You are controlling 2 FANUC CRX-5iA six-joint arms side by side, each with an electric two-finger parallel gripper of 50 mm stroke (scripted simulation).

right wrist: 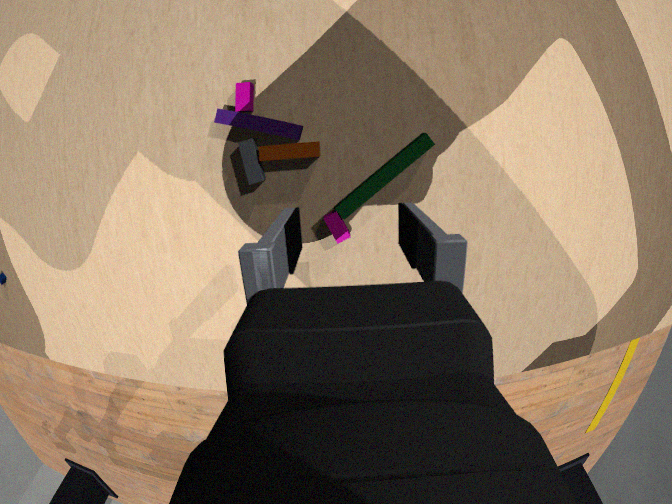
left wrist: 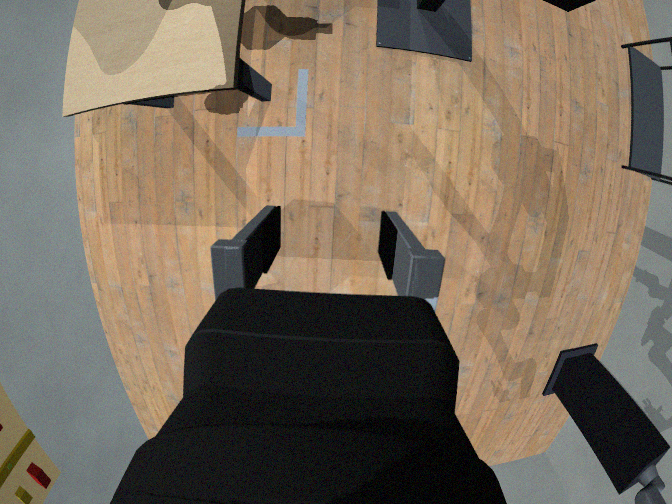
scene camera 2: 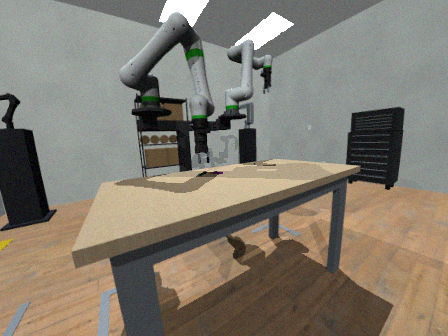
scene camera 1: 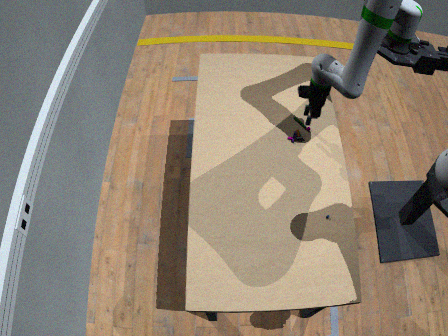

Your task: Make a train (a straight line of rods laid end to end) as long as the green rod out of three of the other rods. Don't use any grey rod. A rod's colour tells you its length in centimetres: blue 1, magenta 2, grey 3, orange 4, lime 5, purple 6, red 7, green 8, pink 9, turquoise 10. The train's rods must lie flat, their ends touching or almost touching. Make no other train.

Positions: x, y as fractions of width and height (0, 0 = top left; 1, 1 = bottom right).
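Note:
A green rod (right wrist: 0.63, 0.29) and a purple rod (right wrist: 0.42, 0.25) are part of the scene, together with an orange rod (right wrist: 0.46, 0.30) and a grey rod (right wrist: 0.38, 0.34). In the left wrist view the green rod is out of frame, and in the left wrist view the purple rod is out of frame. The left gripper (left wrist: 0.49, 0.46) and the right gripper (right wrist: 0.52, 0.45) are here too.

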